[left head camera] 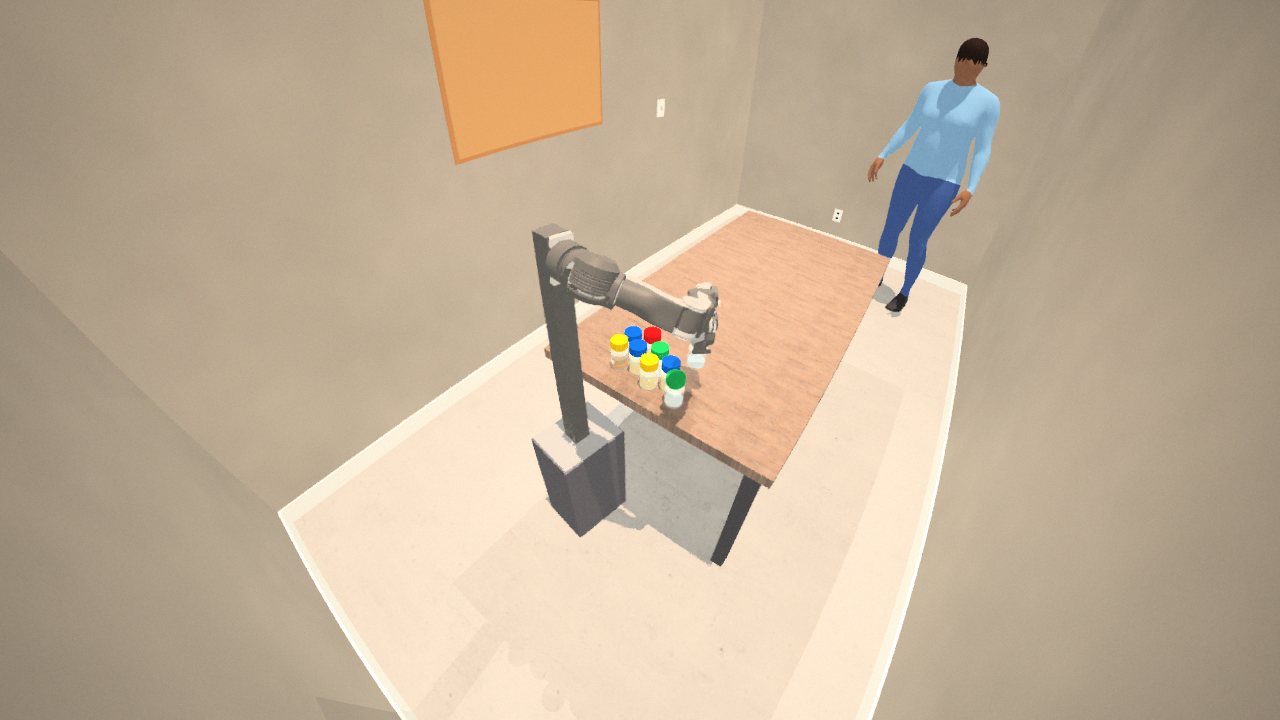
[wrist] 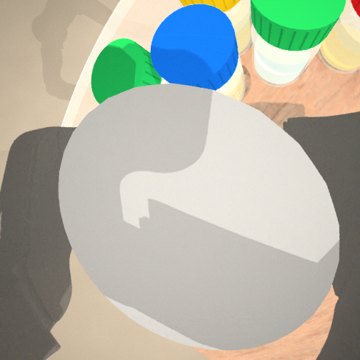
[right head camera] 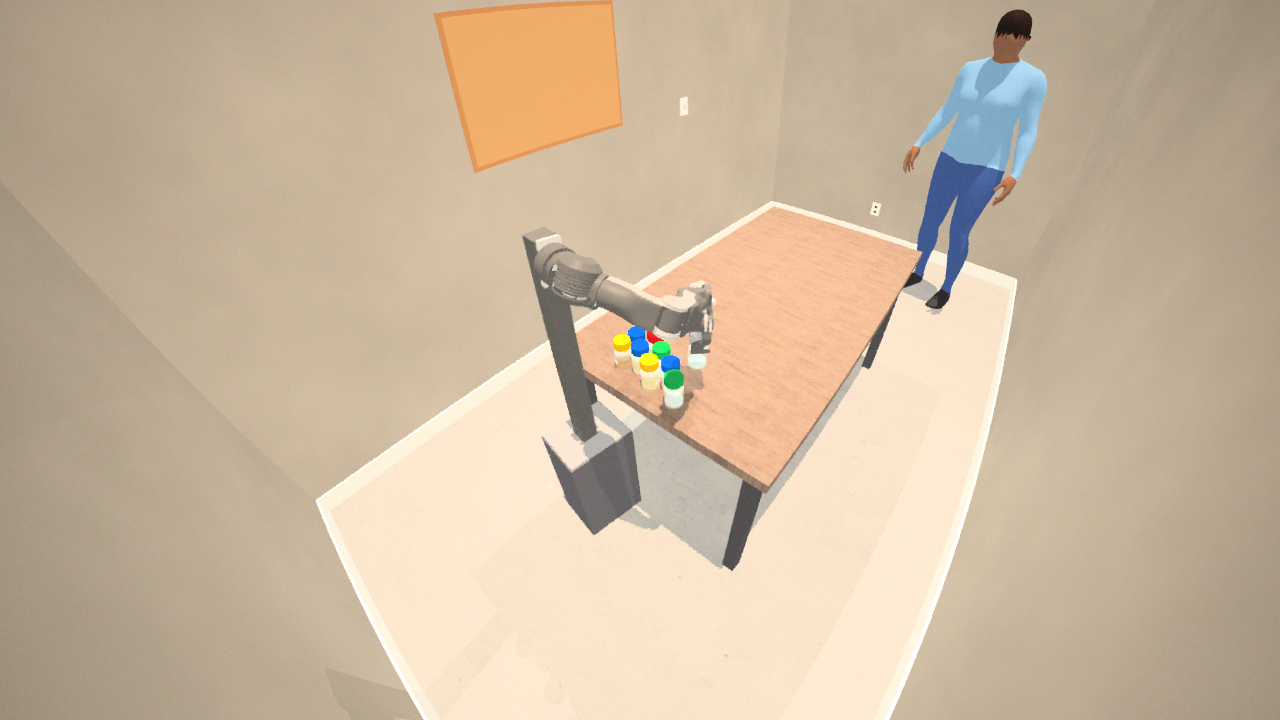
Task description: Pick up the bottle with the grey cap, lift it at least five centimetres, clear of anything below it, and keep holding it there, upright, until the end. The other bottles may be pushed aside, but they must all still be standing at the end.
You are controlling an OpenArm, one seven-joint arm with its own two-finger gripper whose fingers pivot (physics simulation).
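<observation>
The grey-capped bottle shows its pale lower body below the fingers in the left head view and right head view. Its large round grey cap fills the middle of the wrist view and hides the body. My gripper is shut on this bottle, with a dark finger on either side of the cap. The bottle hangs above the table, roughly upright; its exact height is hard to tell. Standing close by are a dark-green-capped bottle and a blue-capped bottle.
More bottles stand upright in a cluster beside the gripper: yellow-capped, a second yellow-capped, light-green-capped, red-capped and further blue-capped ones. The wooden table's near edge lies close to them.
</observation>
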